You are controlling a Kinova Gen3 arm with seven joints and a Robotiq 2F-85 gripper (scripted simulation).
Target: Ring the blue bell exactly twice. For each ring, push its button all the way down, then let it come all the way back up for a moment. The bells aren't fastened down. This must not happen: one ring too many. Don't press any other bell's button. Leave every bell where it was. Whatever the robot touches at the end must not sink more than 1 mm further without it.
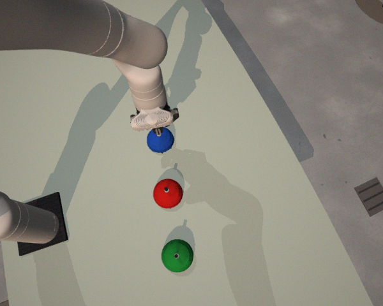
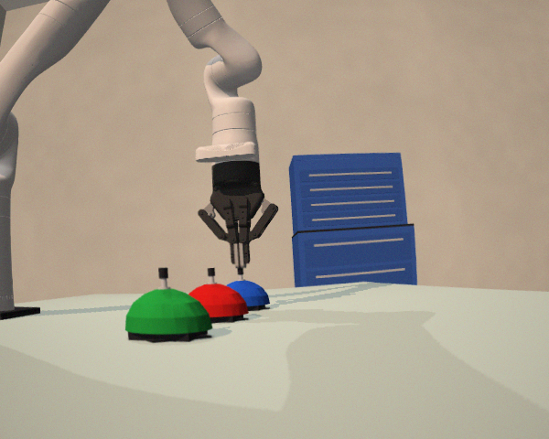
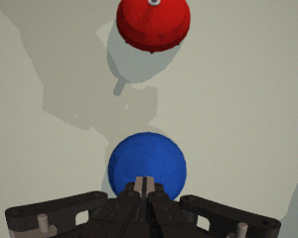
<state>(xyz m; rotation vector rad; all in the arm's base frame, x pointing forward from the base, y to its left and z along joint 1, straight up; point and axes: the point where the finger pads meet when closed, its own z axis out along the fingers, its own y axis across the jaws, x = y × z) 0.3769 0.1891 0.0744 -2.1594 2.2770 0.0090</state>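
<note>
Right now my hand is 40 mm above the blue bell. Also, from my hand: red bell (10 mm behind, 170 mm to the right, 40 mm below); green bell (20 mm behind, 340 mm to the right, 40 mm below).
</note>
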